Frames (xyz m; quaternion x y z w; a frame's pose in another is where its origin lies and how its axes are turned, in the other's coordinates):
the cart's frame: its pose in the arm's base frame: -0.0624 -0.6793 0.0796 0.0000 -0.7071 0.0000 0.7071
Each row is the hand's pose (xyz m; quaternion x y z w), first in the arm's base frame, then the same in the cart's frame.
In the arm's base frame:
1: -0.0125 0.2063 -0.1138 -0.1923 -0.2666 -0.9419 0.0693
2: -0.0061 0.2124 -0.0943 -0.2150 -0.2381 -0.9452 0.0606
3: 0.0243 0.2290 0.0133 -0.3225 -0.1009 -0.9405 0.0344
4: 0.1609 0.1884 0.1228 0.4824 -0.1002 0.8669 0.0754
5: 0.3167 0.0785 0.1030 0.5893 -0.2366 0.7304 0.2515
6: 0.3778 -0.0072 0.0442 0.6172 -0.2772 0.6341 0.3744
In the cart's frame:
1: -0.1934 0.8856 -0.0499 -0.8020 -0.1395 -0.5300 0.2375
2: -0.1739 0.8917 -0.0563 -0.8204 -0.1255 -0.5163 0.2112
3: -0.0663 0.9083 -0.0867 -0.8931 -0.0470 -0.4370 0.0957
4: 0.0432 0.8677 -0.2233 0.9541 -0.0175 0.2719 0.1242
5: 0.0234 0.7578 -0.3791 0.9332 0.0105 0.0998 0.3451
6: -0.0354 0.6721 -0.4402 0.8848 0.0687 0.0119 0.4607

